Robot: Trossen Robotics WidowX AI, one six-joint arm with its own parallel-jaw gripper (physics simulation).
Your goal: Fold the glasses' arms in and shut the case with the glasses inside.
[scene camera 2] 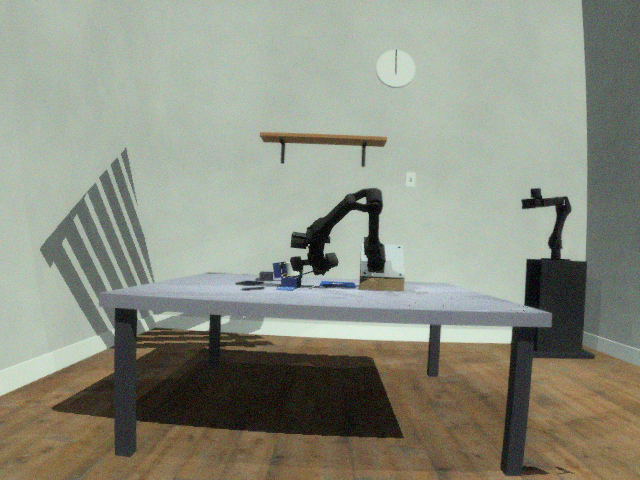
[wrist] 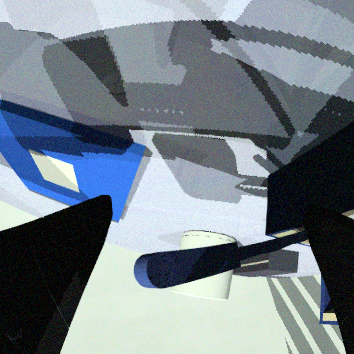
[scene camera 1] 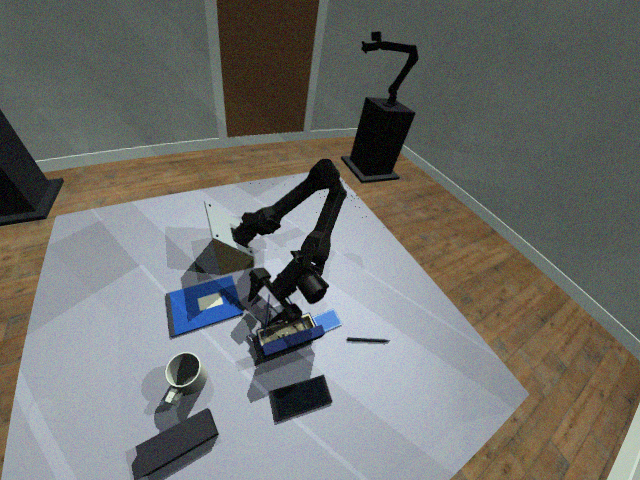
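Pixels of known places: gripper, fingertip midpoint: [scene camera 2: 311, 276] [wrist: 213, 211] [scene camera 1: 258, 313]; arm's base at its link origin: [scene camera 2: 376, 265] [scene camera 1: 239, 238].
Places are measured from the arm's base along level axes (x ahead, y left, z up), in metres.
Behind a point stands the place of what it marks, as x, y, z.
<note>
The blue case [scene camera 1: 292, 345] {0.399, 0.058, -0.004} [scene camera 2: 290, 282] {0.325, 0.150, -0.074} stands open on the table, its cream inside up and its lid raised. The glasses [scene camera 1: 286, 329] {0.321, 0.072, -0.090} lie in it. One thin dark blue glasses' arm [scene camera 1: 267, 308] [wrist: 192, 264] sticks up out of the case. In the wrist view it crosses the space between the fingers, its rounded end toward the left finger and its other end running behind the right finger. My gripper [scene camera 1: 260, 312] {0.261, 0.002, -0.053} [wrist: 213, 211] {0.261, 0.002, -0.053} is open, low at the case's end nearest the robot base, holding nothing. The other arm's state is unclear; the black finger hides part of the case.
A blue book [scene camera 1: 227, 290] {0.137, -0.071, -0.089} [wrist: 110, 175] {0.215, -0.085, -0.088} lies near the robot base. A white mug [scene camera 1: 171, 379] {0.376, -0.241, -0.045} [wrist: 207, 291] {0.361, -0.166, -0.019}, a dark box [scene camera 1: 175, 439] {0.502, -0.247, -0.061} and a black phone [scene camera 1: 301, 397] {0.511, 0.050, -0.088} stand or lie beyond the case. A light blue cloth [scene camera 1: 328, 319] {0.331, 0.208, -0.091} and a pen [scene camera 1: 368, 340] {0.437, 0.298, -0.088} lie beside it.
</note>
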